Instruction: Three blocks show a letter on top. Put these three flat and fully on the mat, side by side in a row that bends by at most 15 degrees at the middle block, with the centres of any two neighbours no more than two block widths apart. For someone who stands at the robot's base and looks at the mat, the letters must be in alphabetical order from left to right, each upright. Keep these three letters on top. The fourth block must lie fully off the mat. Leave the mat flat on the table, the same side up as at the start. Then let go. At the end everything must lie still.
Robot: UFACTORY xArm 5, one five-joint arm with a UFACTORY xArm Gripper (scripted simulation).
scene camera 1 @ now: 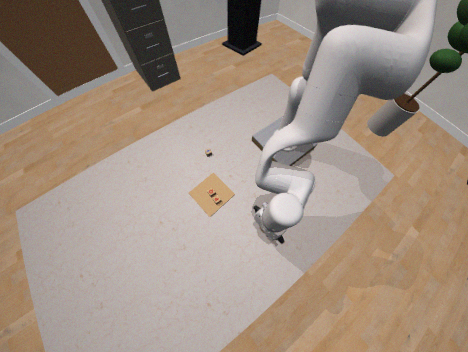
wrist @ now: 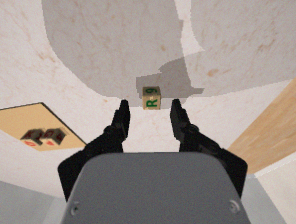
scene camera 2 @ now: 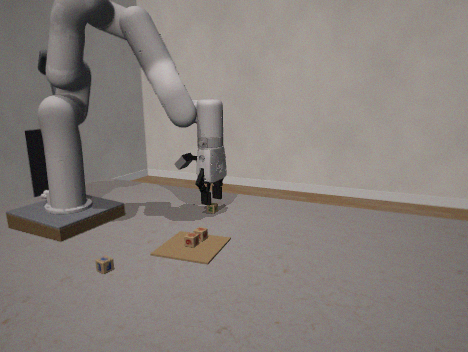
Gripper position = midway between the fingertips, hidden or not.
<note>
In view: my gripper (scene camera 2: 211, 201) and a tan mat (scene camera 2: 174, 248).
The tan mat is seen too in scene camera 1 (scene camera 1: 199, 193). My gripper is seen too in the wrist view (wrist: 150, 107).
</note>
